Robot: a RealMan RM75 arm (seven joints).
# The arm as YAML. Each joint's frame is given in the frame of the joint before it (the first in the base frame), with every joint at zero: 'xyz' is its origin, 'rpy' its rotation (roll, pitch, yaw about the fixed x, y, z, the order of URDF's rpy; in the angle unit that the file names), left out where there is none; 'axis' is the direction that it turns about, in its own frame. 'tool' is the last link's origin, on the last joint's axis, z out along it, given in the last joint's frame.
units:
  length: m
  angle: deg
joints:
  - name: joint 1
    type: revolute
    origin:
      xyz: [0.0, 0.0, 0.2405]
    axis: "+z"
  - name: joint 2
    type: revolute
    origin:
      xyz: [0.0, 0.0, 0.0]
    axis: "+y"
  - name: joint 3
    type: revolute
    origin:
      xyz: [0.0, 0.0, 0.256]
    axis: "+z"
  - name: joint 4
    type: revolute
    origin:
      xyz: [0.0, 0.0, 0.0]
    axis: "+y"
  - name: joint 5
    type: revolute
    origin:
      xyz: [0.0, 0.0, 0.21]
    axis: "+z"
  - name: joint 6
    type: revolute
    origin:
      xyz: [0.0, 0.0, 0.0]
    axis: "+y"
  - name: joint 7
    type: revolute
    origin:
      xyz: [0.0, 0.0, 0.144]
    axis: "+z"
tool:
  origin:
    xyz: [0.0, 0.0, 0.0]
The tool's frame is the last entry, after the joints.
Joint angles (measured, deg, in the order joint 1, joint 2, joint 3, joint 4, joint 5, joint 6, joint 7), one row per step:
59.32, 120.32, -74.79, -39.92, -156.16, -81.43, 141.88
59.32, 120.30, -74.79, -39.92, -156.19, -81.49, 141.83
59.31, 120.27, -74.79, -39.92, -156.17, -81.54, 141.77
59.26, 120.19, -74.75, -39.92, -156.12, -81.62, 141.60
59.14, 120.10, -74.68, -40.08, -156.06, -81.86, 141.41
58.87, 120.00, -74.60, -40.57, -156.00, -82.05, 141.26
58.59, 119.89, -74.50, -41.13, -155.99, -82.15, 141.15
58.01, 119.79, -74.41, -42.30, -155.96, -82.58, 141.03
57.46, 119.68, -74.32, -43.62, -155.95, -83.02, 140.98
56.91, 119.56, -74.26, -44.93, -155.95, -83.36, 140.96
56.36, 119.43, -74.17, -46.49, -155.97, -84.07, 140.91
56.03, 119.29, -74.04, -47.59, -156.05, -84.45, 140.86
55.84, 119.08, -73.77, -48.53, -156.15, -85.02, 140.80
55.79, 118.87, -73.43, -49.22, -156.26, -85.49, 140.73
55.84, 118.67, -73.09, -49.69, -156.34, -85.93, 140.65
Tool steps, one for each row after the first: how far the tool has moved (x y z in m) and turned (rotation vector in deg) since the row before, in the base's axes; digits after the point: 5 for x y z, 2 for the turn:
0.00015, -0.00004, 0.00021, -0.05, -0.06, 0.01
0.00014, -0.00003, 0.00021, -0.05, -0.01, 0.01
0.00049, 0.00002, 0.00059, -0.08, 0.01, 0.01
0.00046, -0.00016, 0.00096, -0.12, 0.04, -0.02
0.00023, 0.00028, 0.00151, 0.11, 0.15, 0.10
0.00010, 0.00069, 0.00177, 0.26, 0.15, 0.17
0.00000, 0.00021, 0.00270, 0.28, 0.24, 0.21
-0.00068, 0.00058, 0.00308, 0.39, 0.25, 0.30
-0.00062, 0.00075, 0.00314, 0.48, 0.22, 0.34
-0.00125, 0.00034, 0.00381, 0.33, 0.17, 0.36
-0.00108, 0.00093, 0.00324, 0.41, 0.10, 0.37
-0.00109, 0.00095, 0.00377, 0.30, 0.05, 0.22
-0.00116, 0.00117, 0.00346, 0.30, 0.05, 0.18
-0.00114, 0.00104, 0.00298, 0.19, 0.04, 0.11

